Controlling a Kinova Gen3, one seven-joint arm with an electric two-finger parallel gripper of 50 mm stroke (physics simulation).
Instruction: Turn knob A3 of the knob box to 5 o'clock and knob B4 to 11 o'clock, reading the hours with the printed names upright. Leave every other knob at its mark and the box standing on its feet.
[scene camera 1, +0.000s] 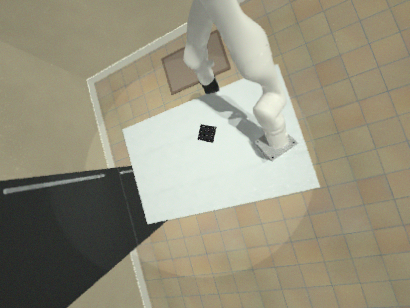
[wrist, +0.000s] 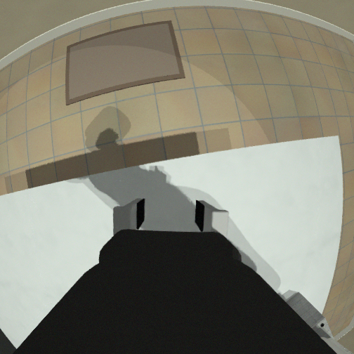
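Where they show: gripper, fingertip midpoint: (scene camera 1: 213, 90); arm's base, link origin: (scene camera 1: 277, 140).
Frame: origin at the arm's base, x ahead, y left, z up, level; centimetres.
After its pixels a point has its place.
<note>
The knob box (scene camera 1: 207, 133) {y -15.4, x 38.1, z -12.6 cm} is a small black square block with tiny light marks, on the white table in scene camera 1. Its knobs, names and hour marks are too small to read there. The box does not show in the wrist view. My gripper (scene camera 1: 214, 93) {y -37.5, x 26.5, z -3.0 cm} (wrist: 169, 210) is open, with nothing between its fingers. In scene camera 1 it hangs near the table's upper edge, apart from the box and above it in the picture. In the wrist view the two dark finger pads stand wide apart over the shadowed table edge area.
The white table (scene camera 1: 175, 185) {y 14.6, x 70.1, z -14.9 cm} (wrist: 300, 190) carries the arm's metal base plate (scene camera 1: 276, 148) {y 3.9, x 1.9, z 2.2 cm} (wrist: 305, 310) on its right side. A brown framed mat (scene camera 1: 177, 70) (wrist: 122, 62) lies on the tiled floor beyond the table. A large black surface (scene camera 1: 60, 225) adjoins the table's left side.
</note>
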